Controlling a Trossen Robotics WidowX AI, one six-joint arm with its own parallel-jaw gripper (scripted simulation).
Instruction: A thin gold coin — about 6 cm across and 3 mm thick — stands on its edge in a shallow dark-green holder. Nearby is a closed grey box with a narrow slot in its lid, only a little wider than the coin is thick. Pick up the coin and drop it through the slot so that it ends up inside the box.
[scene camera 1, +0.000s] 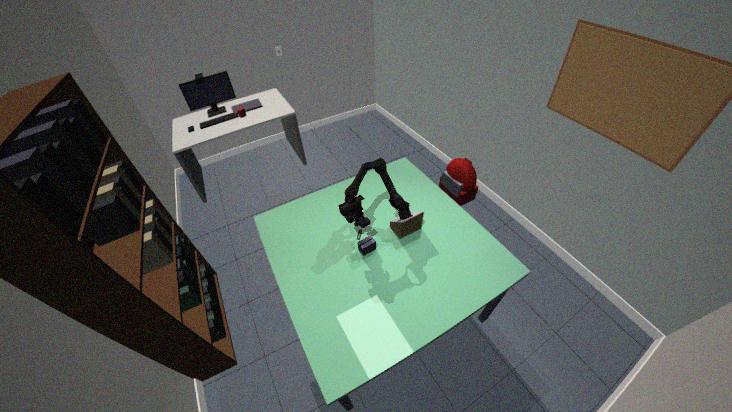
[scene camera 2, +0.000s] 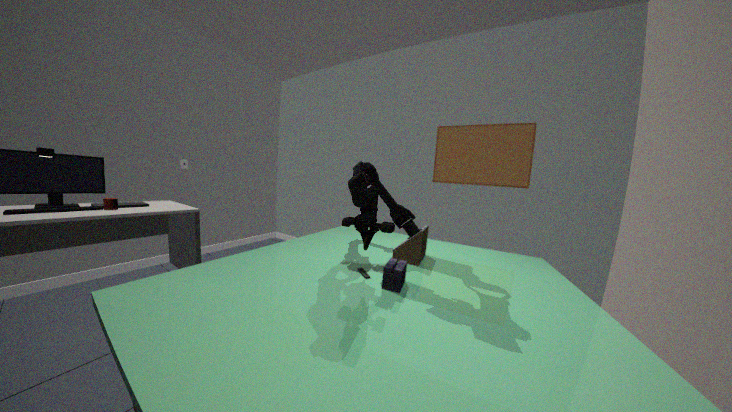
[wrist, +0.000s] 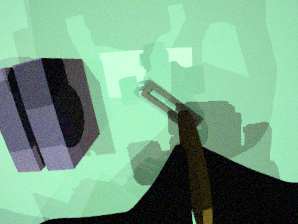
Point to my gripper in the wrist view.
185, 150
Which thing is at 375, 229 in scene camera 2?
My gripper.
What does my gripper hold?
A gold coin.
